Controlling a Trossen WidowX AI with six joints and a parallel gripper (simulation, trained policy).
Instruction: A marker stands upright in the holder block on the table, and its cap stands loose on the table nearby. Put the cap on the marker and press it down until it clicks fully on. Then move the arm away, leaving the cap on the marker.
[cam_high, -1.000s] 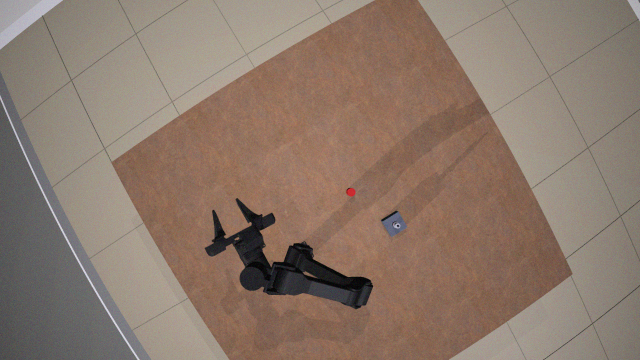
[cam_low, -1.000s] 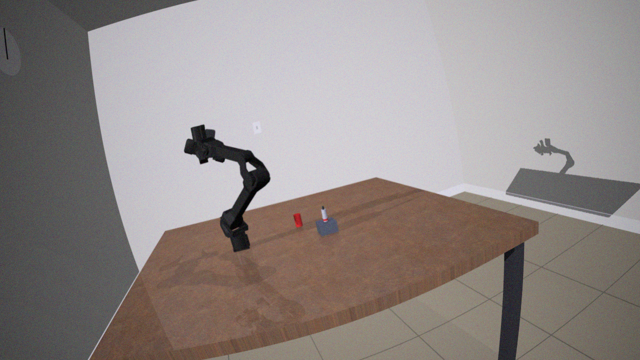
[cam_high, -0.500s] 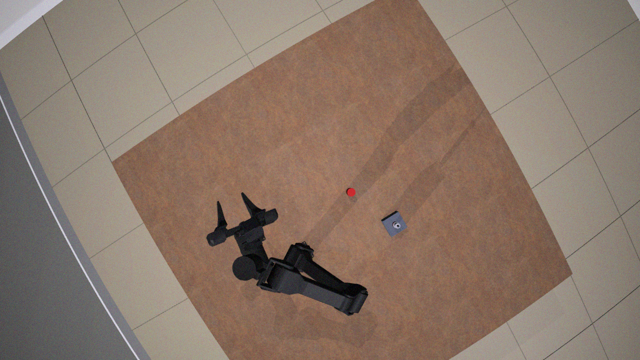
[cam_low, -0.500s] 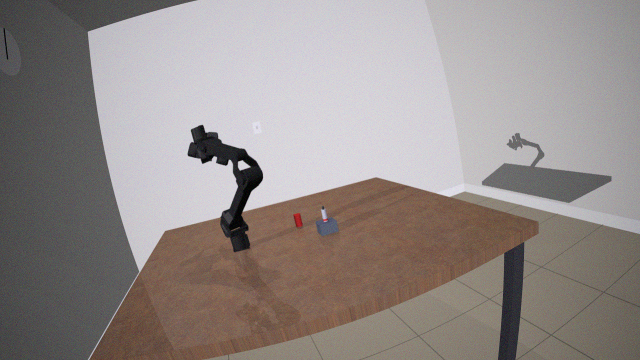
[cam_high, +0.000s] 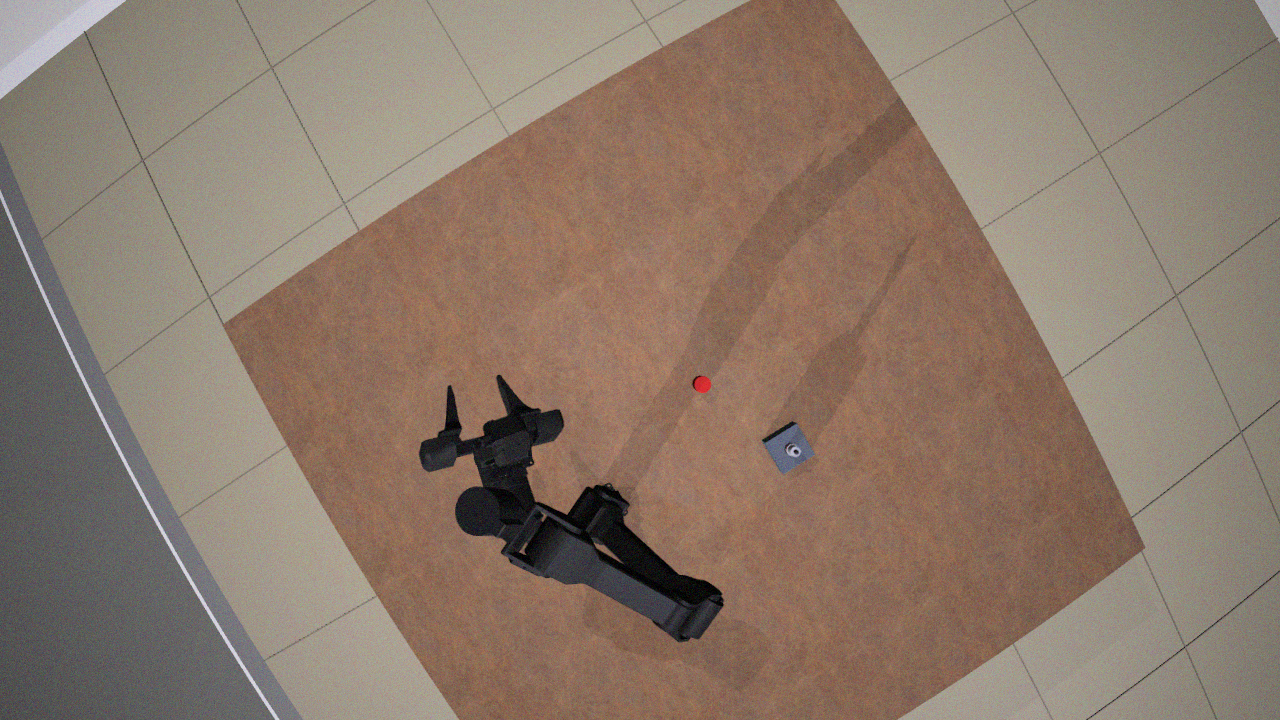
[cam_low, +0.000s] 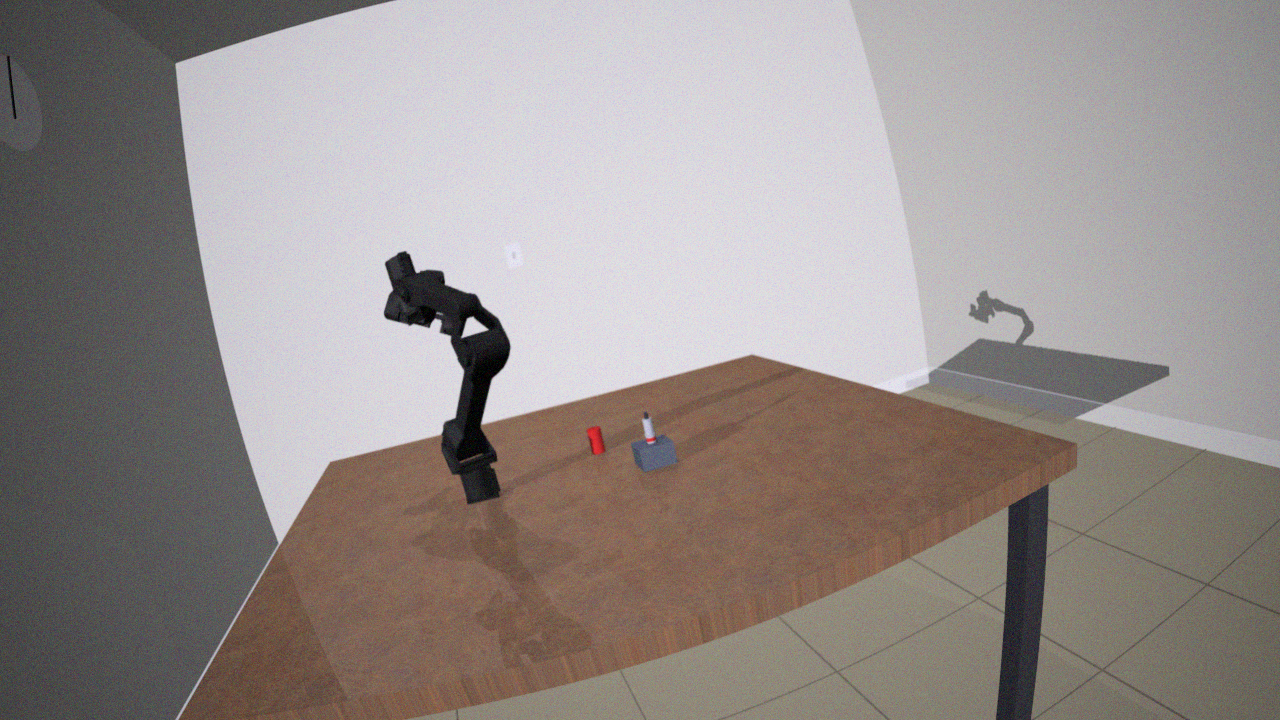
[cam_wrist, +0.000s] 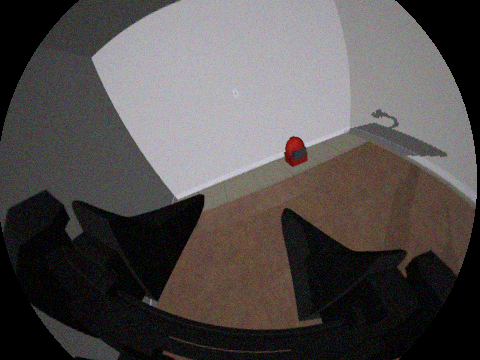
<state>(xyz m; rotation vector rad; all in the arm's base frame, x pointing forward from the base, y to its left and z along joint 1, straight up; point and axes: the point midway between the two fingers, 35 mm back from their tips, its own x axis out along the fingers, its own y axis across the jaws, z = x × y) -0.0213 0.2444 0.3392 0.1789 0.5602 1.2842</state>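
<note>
The red cap lies 27 cm ahead of my gripper tip, 18 cm to the right of it and 30 cm below it. Also, from my gripper tip: grey holder block 34 cm ahead, 35 cm to the right, 31 cm below.
</note>
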